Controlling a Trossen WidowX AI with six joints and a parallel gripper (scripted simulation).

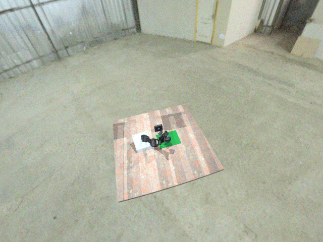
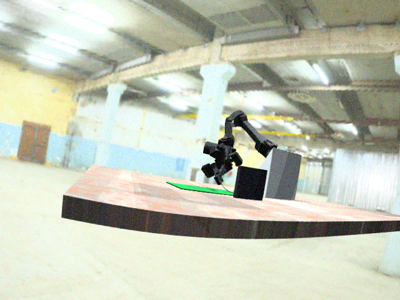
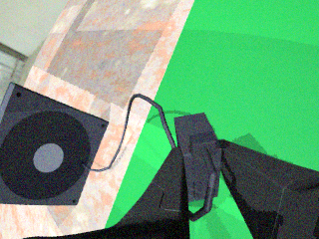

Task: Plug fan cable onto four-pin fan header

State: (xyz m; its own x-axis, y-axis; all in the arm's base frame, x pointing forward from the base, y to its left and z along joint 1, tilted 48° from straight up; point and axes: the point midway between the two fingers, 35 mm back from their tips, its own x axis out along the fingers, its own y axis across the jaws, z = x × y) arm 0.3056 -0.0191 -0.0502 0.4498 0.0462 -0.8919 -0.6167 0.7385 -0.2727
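The green board lies 3 cm ahead of my gripper tip, 3 cm to the right of it and 8 cm below it. Round my gripper tip: dark fan plug (1 cm below); white fan header (8 cm behind, 3 cm to the left, 6 cm below); black fan (7 cm behind, 16 cm to the left, 1 cm below).
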